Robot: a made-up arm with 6 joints. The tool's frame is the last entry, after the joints.
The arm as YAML. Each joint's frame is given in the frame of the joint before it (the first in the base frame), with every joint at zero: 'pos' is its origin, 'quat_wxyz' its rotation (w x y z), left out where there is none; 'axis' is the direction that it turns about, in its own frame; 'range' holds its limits. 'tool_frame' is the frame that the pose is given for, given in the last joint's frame.
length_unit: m
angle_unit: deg
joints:
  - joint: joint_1
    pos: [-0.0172, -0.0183, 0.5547]
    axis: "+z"
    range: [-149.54, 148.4]
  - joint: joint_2
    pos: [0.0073, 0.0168, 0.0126]
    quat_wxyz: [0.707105, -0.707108, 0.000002, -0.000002]
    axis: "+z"
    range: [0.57, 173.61]
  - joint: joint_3
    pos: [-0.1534, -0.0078, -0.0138]
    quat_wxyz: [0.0, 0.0, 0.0, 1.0]
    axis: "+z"
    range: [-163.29, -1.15]
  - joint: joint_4
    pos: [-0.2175, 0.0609, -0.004]
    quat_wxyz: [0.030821, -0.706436, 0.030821, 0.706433]
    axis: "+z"
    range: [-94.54, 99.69]
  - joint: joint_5
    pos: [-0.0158, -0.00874, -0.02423]
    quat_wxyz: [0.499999, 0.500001, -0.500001, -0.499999]
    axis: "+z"
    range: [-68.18, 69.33]
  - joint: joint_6
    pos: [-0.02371, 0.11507, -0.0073]
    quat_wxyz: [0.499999, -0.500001, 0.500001, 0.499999]
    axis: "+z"
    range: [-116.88, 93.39]
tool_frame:
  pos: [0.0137, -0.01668, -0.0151]
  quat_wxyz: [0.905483, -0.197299, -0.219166, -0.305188]
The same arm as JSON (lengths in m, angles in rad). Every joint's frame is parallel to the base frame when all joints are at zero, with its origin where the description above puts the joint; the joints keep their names.
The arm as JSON. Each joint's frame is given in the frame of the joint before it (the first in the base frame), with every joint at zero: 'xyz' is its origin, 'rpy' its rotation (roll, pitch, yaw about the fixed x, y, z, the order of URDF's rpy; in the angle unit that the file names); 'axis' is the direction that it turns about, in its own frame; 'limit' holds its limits. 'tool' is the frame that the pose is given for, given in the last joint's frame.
{
  "units": {
    "length": "m",
    "angle": "rad"
  },
  "joints": [
    {
      "name": "joint_1",
      "type": "revolute",
      "origin": {
        "xyz": [
          -0.0172,
          -0.0183,
          0.5547
        ],
        "rpy": [
          0.0,
          0.0,
          0.0
        ]
      },
      "axis": "+z",
      "limit": {
        "lower": -2.61,
        "upper": 2.5901
      }
    },
    {
      "name": "joint_2",
      "type": "revolute",
      "origin": {
        "xyz": [
          0.0073,
          0.0168,
          0.0126
        ],
        "rpy": [
          0.0,
          0.0,
          0.0
        ]
      },
      "axis": "+y",
      "limit": {
        "lower": 0.0099,
        "upper": 3.0301
      }
    },
    {
      "name": "joint_3",
      "type": "revolute",
      "origin": {
        "xyz": [
          -0.1534,
          -0.0138,
          0.0078
        ],
        "rpy": [
          0.0,
          0.0,
          0.0
        ]
      },
      "axis": "+y",
      "limit": {
        "lower": -2.8499,
        "upper": -0.0201
      }
    },
    {
      "name": "joint_4",
      "type": "revolute",
      "origin": {
        "xyz": [
          0.2175,
          -0.004,
          0.0609
        ],
        "rpy": [
          0.0,
          0.0,
          0.0
        ]
      },
      "axis": [
        0.9962,
        0.0,
        0.0871
      ],
      "limit": {
        "lower": -1.65,
        "upper": 1.7399
      }
    },
    {
      "name": "joint_5",
      "type": "revolute",
      "origin": {
        "xyz": [
          -0.0249,
          0.0158,
          0.0066
        ],
        "rpy": [
          0.0,
          0.0,
          0.0
        ]
      },
      "axis": "+y",
      "limit": {
        "lower": -1.19,
        "upper": 1.21
      }
    },
    {
      "name": "joint_6",
      "type": "revolute",
      "origin": {
        "xyz": [
          0.1167,
          -0.0073,
          -0.0136
        ],
        "rpy": [
          0.0,
          0.0,
          0.0
        ]
      },
      "axis": [
        0.9962,
        0.0,
        0.0871
      ],
      "limit": {
        "lower": -2.0399,
        "upper": 1.63
      }
    }
  ],
  "tool": {
    "origin": {
      "xyz": [
        -0.0165,
        -0.0137,
        0.0153
      ],
      "rpy": [
        -2.0771,
        -0.5346,
        -0.9864
      ]
    }
  }
}

